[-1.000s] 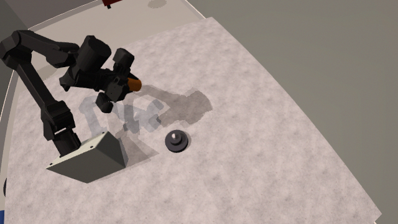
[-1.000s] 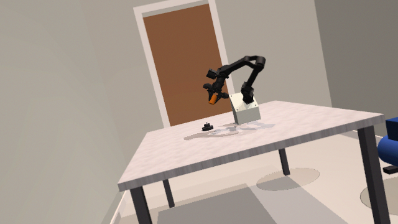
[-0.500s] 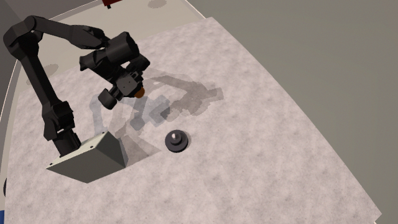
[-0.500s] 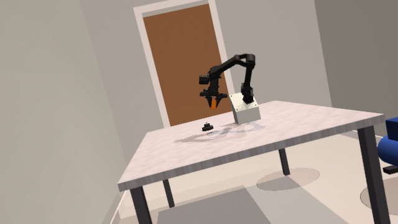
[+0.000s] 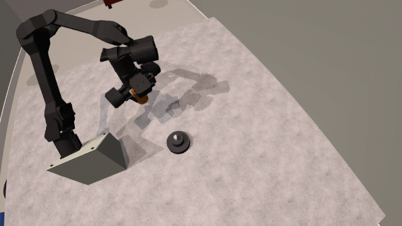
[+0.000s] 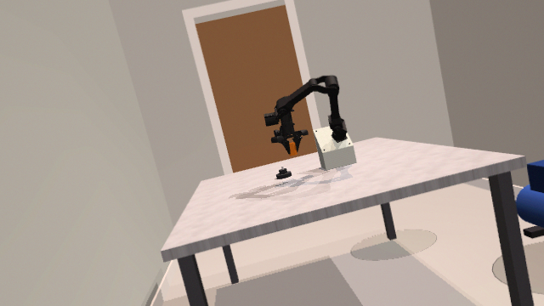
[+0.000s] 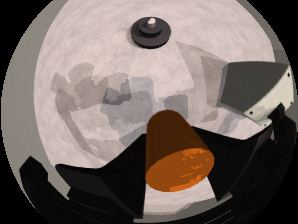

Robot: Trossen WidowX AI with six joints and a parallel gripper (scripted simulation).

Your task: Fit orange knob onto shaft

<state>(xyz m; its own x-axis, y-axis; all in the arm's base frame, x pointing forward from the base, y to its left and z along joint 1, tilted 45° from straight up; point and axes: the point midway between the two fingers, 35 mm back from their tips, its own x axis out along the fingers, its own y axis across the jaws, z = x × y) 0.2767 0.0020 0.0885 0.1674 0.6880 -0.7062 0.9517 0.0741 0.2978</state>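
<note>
Right now my gripper tip is 160 mm to the left of the black round pedestal, 100 mm above it and 30 mm short of it. The rest, counted from my gripper tip: orange knob: 30 mm above.
</note>
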